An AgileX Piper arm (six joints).
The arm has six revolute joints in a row. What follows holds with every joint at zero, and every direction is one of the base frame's. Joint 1 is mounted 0.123 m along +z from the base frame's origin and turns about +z. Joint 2 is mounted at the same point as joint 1 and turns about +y. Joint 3 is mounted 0.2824 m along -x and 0.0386 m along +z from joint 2 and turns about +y. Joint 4 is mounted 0.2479 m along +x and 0.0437 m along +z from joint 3 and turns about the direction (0.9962, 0, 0.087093). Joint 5 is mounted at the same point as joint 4 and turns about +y. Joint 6 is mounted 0.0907 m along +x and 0.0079 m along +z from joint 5 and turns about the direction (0.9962, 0, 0.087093). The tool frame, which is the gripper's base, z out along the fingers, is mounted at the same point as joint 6; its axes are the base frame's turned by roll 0, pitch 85.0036 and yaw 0 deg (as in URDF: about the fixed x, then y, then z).
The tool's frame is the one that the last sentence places.
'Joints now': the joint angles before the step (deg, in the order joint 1, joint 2, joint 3, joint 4, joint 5, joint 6). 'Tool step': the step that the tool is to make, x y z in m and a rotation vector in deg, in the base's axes. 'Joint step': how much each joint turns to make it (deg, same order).
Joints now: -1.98 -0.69 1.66 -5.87 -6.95 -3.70
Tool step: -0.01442 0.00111 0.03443 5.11 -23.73 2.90
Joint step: -0.02 0.00 0.00 3.71 -23.65 2.58
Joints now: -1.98 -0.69 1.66 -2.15 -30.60 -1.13
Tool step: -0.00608 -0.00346 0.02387 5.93 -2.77 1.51
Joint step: 0.00 0.32 -4.73 4.68 1.84 1.69
